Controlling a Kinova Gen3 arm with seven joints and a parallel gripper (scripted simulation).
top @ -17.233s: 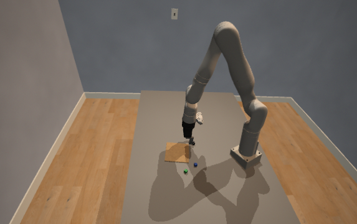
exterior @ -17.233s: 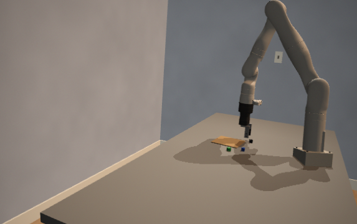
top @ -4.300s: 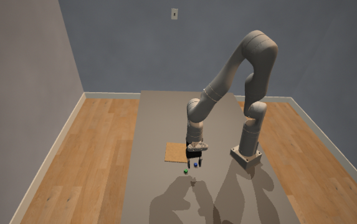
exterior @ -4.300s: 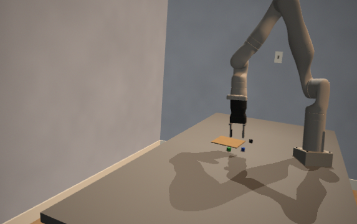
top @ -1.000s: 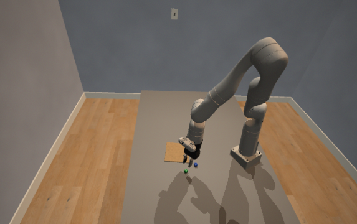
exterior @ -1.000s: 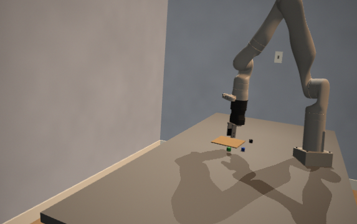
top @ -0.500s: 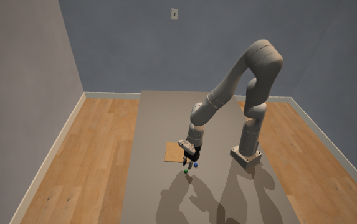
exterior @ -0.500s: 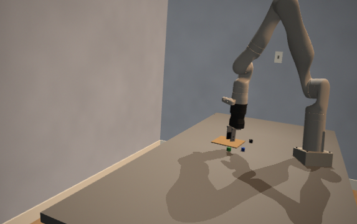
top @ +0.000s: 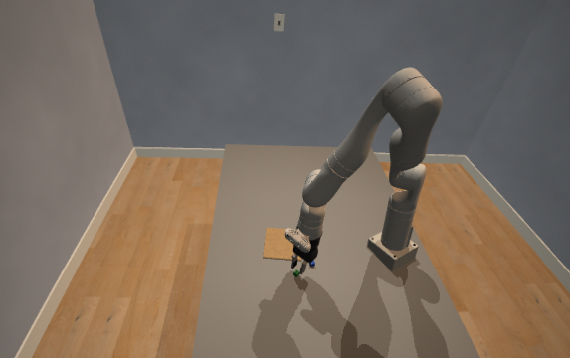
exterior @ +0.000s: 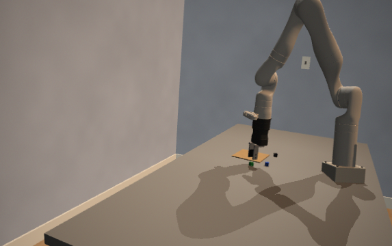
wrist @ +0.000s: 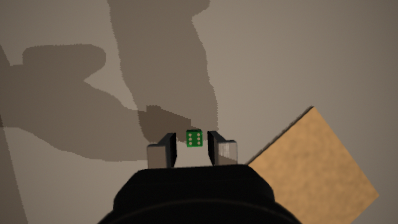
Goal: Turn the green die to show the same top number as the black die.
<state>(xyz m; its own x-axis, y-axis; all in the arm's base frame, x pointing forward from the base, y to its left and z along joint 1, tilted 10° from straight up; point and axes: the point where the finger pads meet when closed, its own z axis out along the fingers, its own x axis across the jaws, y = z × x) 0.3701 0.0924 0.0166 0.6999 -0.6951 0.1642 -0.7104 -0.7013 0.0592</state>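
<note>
My hand is 4 cm above the green die. The rest, counted from my hand: blue die: 6 cm behind, 4 cm to the right, 4 cm below; then black die: 20 cm to the right, 7 cm behind, 4 cm below; then tan mat: 14 cm to the right, 5 cm below, 4 cm ahead.
</note>
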